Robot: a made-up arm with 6 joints.
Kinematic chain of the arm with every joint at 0, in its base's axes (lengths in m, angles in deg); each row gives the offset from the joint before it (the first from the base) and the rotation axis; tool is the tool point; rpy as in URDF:
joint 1: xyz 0 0 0.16 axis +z
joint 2: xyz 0 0 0 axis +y
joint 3: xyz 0.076 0 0.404 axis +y
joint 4: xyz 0.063 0 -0.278 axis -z
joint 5: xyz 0 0 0 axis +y
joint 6: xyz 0.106 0 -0.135 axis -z
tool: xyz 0 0 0 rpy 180 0 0
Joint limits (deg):
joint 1: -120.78..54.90
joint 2: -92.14..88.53
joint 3: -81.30..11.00
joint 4: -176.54..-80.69
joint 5: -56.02..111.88
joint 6: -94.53..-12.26
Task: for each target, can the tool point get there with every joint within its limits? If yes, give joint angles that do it. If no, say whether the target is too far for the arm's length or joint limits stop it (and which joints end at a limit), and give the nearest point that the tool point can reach.
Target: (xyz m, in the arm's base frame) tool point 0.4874 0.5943 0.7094
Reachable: no: too far | nearest point 0.3756 0.4580 0.5834 | short by 0.217 m
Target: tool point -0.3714 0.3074 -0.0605
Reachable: no: joint limits stop it (at a limit: joint 1, joint 2) | nearest point -0.0754 0.1832 -0.0316 | short by 0.322 m
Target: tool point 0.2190 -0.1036 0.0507
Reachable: yes | joints -22.01 22.01 -10.10 -164.49 55.92 -73.66
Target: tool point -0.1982 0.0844 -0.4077
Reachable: no: joint limits stop it (at a limit: joint 1, joint 2) | nearest point -0.1533 -0.0800 -0.2501 | short by 0.232 m
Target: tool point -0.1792 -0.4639 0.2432
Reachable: yes | joints -107.58 11.34 -48.02 -137.52 53.53 -63.53
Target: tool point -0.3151 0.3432 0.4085
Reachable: no: joint limits stop it (at a limit: joint 2, joint 3, joint 5) | nearest point -0.3085 0.3360 0.4901 | short by 0.082 m
